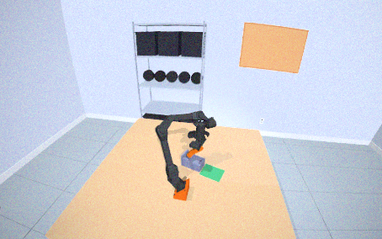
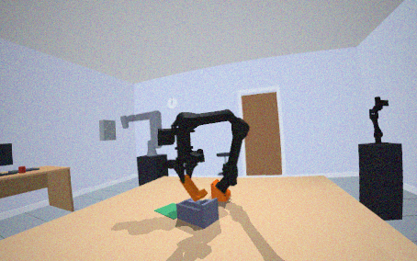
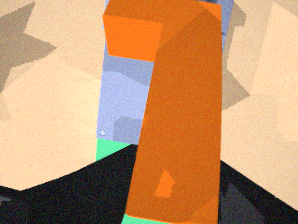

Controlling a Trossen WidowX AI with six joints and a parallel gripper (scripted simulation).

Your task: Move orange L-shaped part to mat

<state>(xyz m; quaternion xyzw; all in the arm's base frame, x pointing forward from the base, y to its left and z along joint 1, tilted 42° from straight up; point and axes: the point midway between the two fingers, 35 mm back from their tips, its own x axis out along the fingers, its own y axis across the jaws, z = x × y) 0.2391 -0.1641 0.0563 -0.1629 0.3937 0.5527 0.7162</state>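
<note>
Right now my gripper tip is 60 mm past the green mat, 110 mm to the left of it and 170 mm above it. From my gripper tip the other things lie so: orange L-shaped part: 40 mm to the left, 30 mm below.
</note>
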